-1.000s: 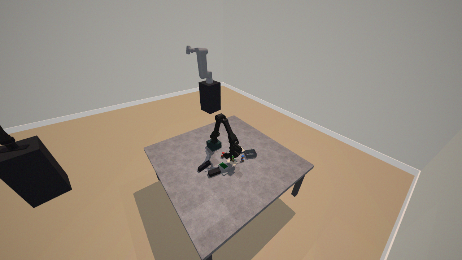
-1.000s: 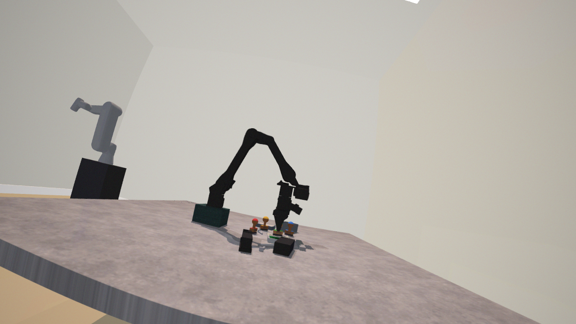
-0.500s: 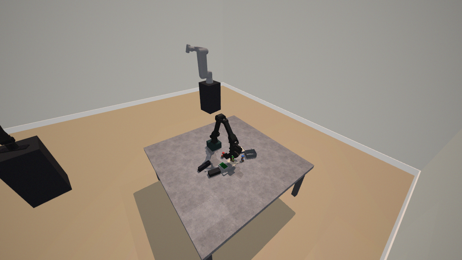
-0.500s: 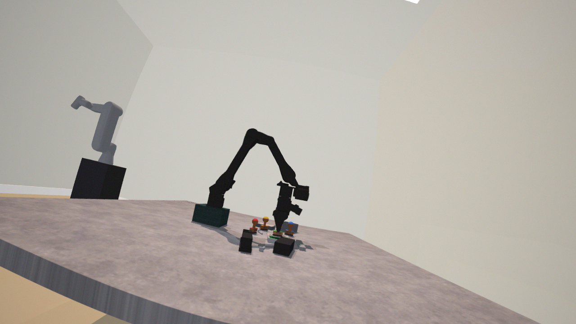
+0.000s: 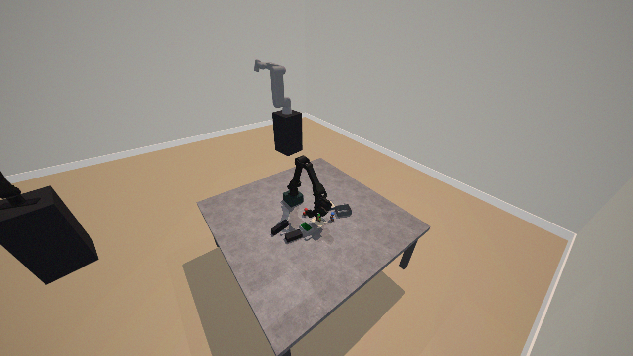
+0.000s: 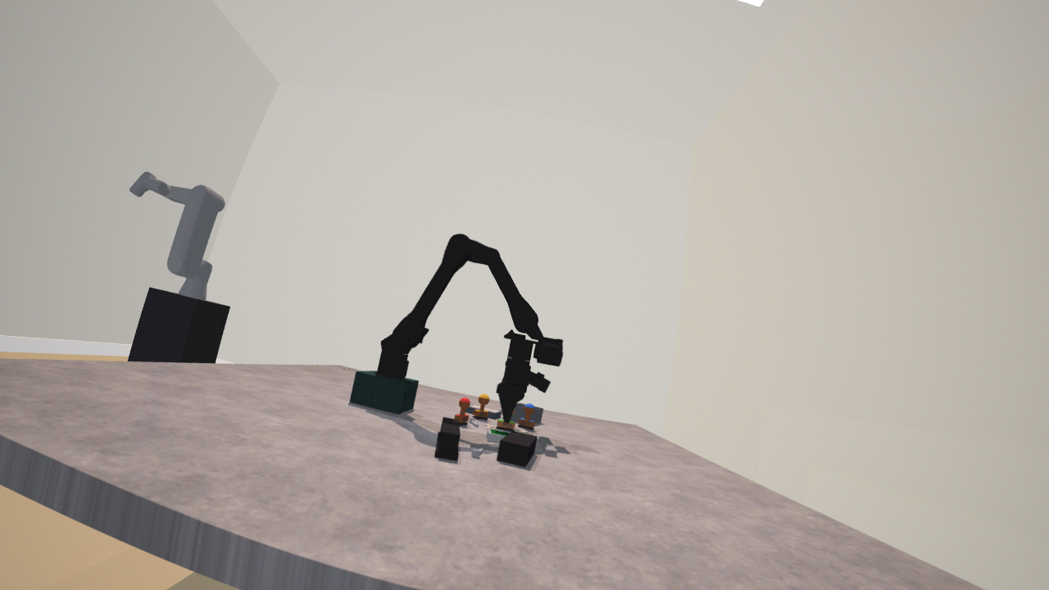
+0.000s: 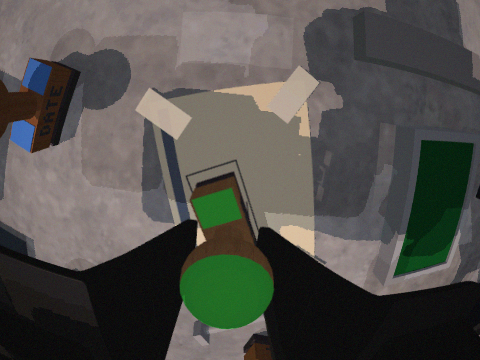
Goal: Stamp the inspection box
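The green stamp is right at my gripper tip. Also, from my gripper tip: blue stamp (70 mm ahead, 80 mm to the left); then card (10 mm ahead, 10 mm to the right, 20 mm below); then red stamp (110 mm behind, 20 mm to the right).
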